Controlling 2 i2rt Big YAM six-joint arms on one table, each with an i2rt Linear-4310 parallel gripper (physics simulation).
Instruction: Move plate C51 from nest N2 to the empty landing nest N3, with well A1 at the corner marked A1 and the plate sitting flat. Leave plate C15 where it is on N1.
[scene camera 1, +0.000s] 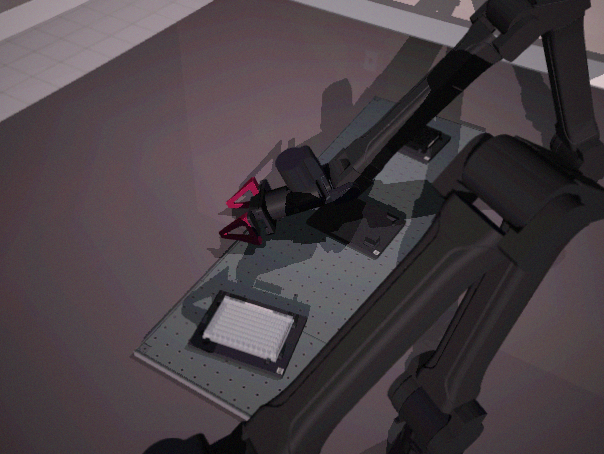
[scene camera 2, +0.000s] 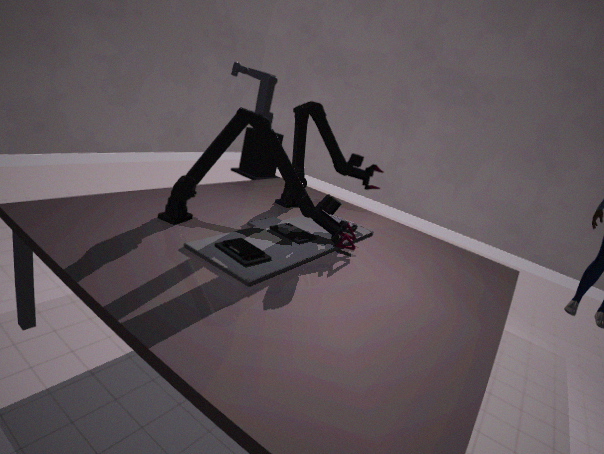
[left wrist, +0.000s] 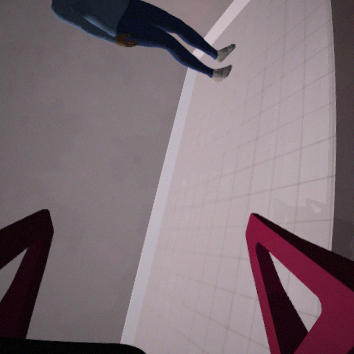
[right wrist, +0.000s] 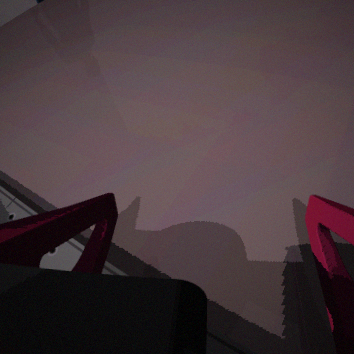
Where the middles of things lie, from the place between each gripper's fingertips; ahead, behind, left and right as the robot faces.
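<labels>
There is the white well plate (scene camera 1: 259, 331), and my left gripper is 450 mm to the left of it, 50 mm short of it and 180 mm above it.
The white well plate is 170 mm to the left of my right hand and 200 mm behind it. Going by its middle, the plate is nearer to my right hand than to my left gripper.
</labels>
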